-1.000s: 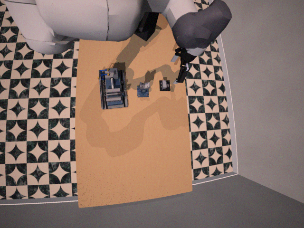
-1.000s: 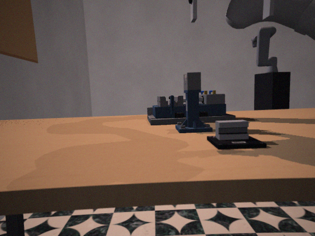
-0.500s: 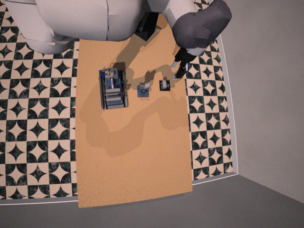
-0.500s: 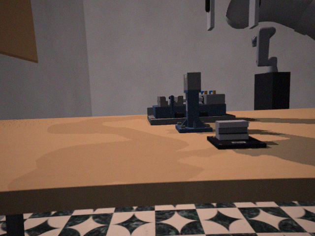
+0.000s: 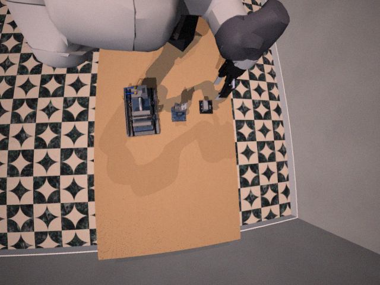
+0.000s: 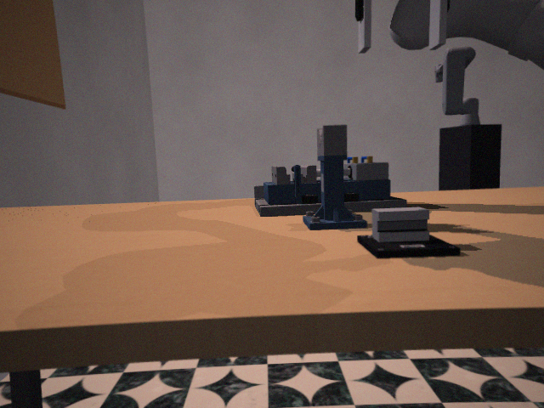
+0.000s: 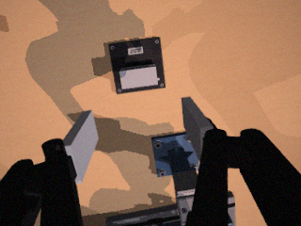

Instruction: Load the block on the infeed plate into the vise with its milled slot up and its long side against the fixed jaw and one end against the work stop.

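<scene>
Now: the part 230 mm below my hand. The rest, counted from my hand: work stop (360 mm to the right, 170 mm below, 30 mm behind); then infeed plate (260 mm below, 10 mm to the left); then air cylinder rod (380 mm to the right, 180 mm below, 130 mm behind).
</scene>
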